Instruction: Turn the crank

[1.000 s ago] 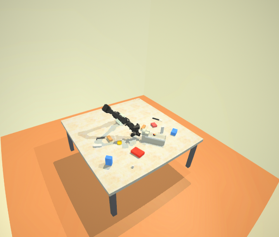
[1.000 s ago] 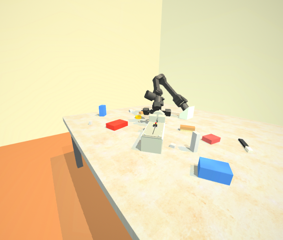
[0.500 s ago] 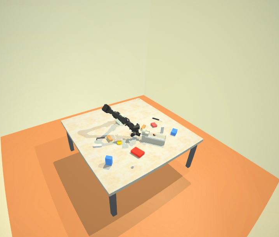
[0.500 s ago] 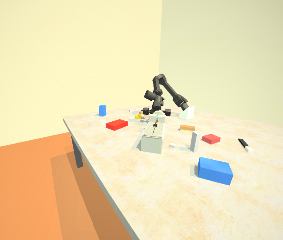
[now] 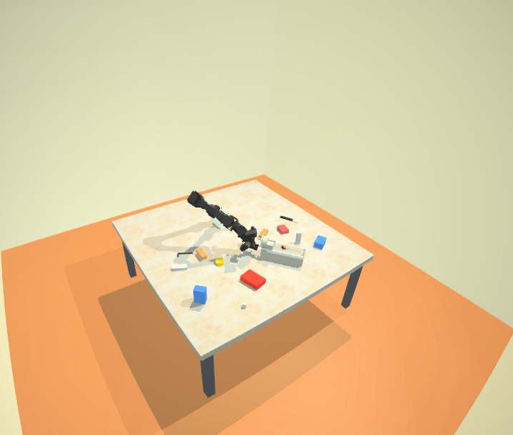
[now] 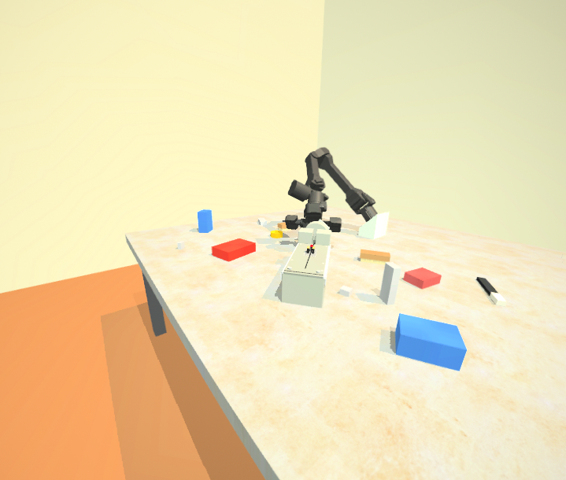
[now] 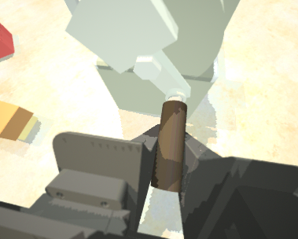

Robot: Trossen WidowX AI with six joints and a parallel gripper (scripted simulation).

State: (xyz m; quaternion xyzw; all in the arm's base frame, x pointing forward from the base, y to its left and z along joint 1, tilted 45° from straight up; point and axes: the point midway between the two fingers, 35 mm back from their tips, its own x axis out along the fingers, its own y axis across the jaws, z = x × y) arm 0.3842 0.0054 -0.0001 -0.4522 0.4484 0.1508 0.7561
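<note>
Right now the crank is 1 cm to the left of my gripper tip and 4 cm above it. Also, from my gripper tip: brown crank handle: 1 cm behind, 1 cm to the right, 3 cm above; then red pointer: 11 cm ahead, 11 cm to the left, 5 cm above; then yellow disc: 4 cm behind, 24 cm to the right, 3 cm below.
</note>
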